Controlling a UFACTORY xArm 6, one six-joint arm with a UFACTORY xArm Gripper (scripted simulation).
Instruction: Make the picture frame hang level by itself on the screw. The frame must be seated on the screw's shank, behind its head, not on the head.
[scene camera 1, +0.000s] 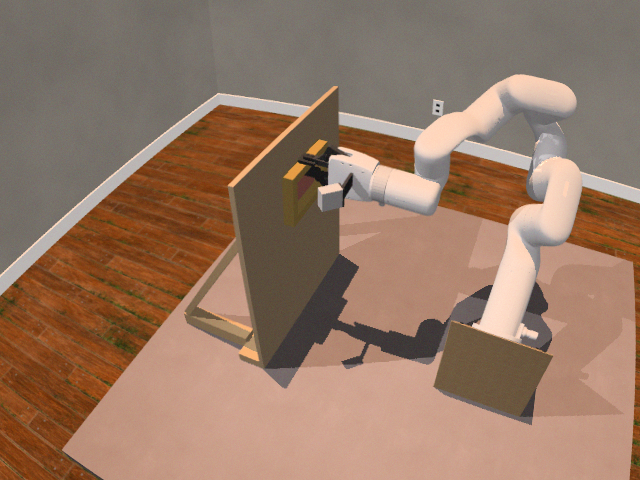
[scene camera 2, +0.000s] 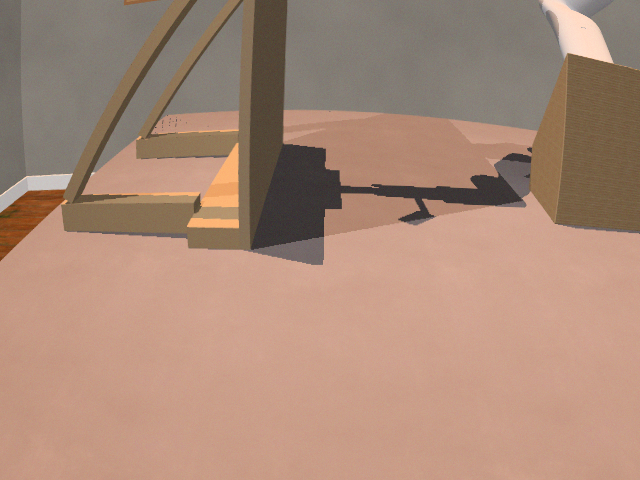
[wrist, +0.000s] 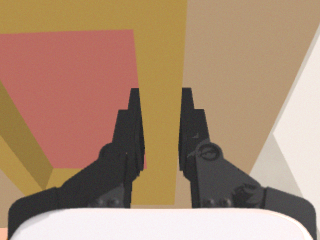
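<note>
Picture frame (scene camera 1: 298, 196), (wrist: 70, 82); out of frame in scene camera 2. Upright wooden board (wrist: 240, 68). Braced wooden foot (scene camera 2: 130, 212), (scene camera 1: 213, 323). Gripper (scene camera 1: 300, 162), (wrist: 161, 106).
</note>
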